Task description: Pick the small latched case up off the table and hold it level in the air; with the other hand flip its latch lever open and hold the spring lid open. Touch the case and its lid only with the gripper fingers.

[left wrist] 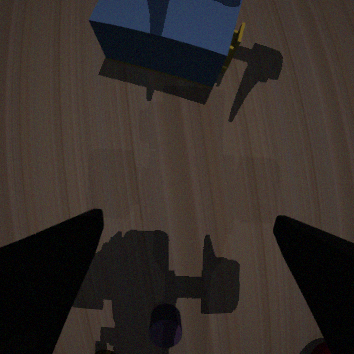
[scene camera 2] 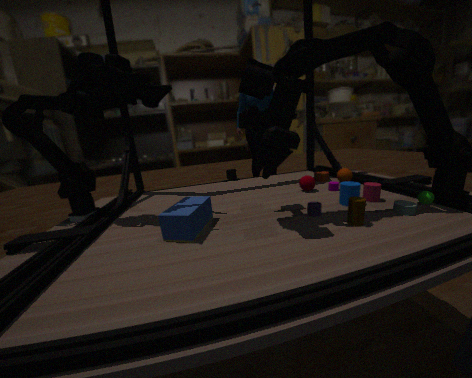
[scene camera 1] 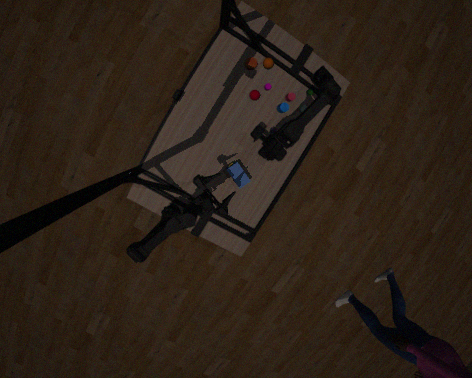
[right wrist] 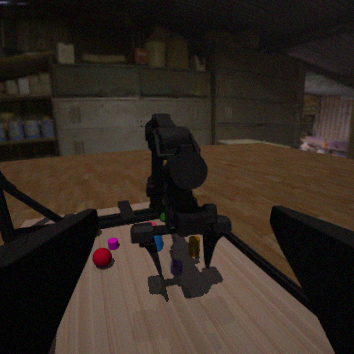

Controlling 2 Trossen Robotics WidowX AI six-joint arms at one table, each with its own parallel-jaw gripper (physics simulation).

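Frame: origin at the left arm's base, x ahead, y left, z up, level; millimetres.
Seen in the pictures: left gripper, fingertip midpoint: (left wrist: 191, 221) (scene camera 2: 260, 174) (scene camera 1: 260, 147) (right wrist: 183, 271); right gripper, fingertip midpoint: (scene camera 2: 162, 82) (scene camera 1: 228, 182) (right wrist: 184, 215); left arm's base, origin of the base link: (scene camera 2: 446, 191) (scene camera 1: 317, 78) (right wrist: 156, 206); right arm's base, origin of the base link: (scene camera 2: 84, 212) (scene camera 1: 172, 210).
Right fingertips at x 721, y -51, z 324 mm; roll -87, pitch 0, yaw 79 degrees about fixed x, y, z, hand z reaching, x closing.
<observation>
Pixels of each thing's top centre, then the offset from my right fingertips to it.
- small blue latched case, middle of its top: (left wrist: 172, 5) (scene camera 2: 187, 203) (scene camera 1: 238, 174) 283 mm down, 36 mm back, 68 mm left
- yellow latch lever, middle of its top: (left wrist: 241, 31) 289 mm down, 51 mm back, 5 mm left
- purple cylinder, middle of its top: (left wrist: 165, 333) (scene camera 2: 314, 203) (right wrist: 175, 262) 315 mm down, 337 mm back, 60 mm left
- brown cylinder, middle of its top: (scene camera 2: 357, 198) (right wrist: 193, 237) 288 mm down, 400 mm back, 127 mm left
- blue cylinder, middle of its top: (scene camera 2: 350, 183) (right wrist: 153, 231) (scene camera 1: 284, 107) 286 mm down, 457 mm back, 15 mm left
- red ball, middle of its top: (right wrist: 100, 249) (scene camera 2: 307, 175) (scene camera 1: 255, 94) 290 mm down, 400 mm back, 139 mm right
The small blue latched case (scene camera 1: 241, 179) (scene camera 2: 182, 225) (left wrist: 195, 25) lies level on the table, its top flat and closed. A yellow latch lever (left wrist: 239, 39) shows on its right end in the left wrist view. My left gripper (scene camera 2: 270, 172) (left wrist: 191, 221) (right wrist: 183, 271) is open and empty above the table, pointing down; in the left wrist view the case lies beyond its fingertips, apart from them. My right gripper (scene camera 2: 167, 90) is open and empty, raised well above the table on the left of scene camera 2, apart from the case.
A purple cylinder (scene camera 2: 314, 208) (left wrist: 165, 327) stands near the left gripper. A brown cylinder (scene camera 2: 356, 211), a blue cylinder (scene camera 1: 284, 107) (scene camera 2: 349, 193) and a red ball (scene camera 1: 255, 94) (scene camera 2: 307, 183) (right wrist: 102, 257) are among several loose objects. Dark frame rails (scene camera 2: 240, 305) edge the table.
</observation>
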